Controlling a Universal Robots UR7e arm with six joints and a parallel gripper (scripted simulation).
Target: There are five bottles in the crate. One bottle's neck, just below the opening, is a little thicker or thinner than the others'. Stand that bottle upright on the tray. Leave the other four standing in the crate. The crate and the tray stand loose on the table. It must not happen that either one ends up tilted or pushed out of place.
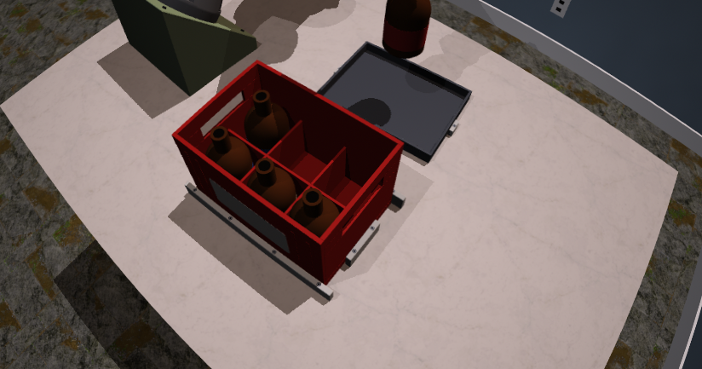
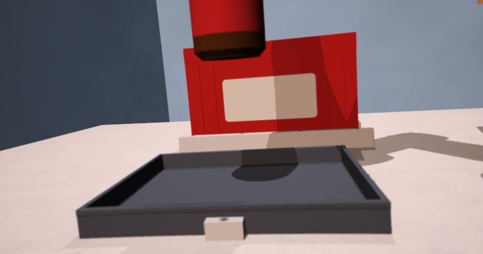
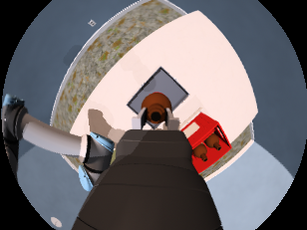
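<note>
My gripper is now 7 cm above the bottle. Round my hand: dark grey tray (28 cm below); then red crate (2 cm ahead, 29 cm to the right, 21 cm below).
</note>
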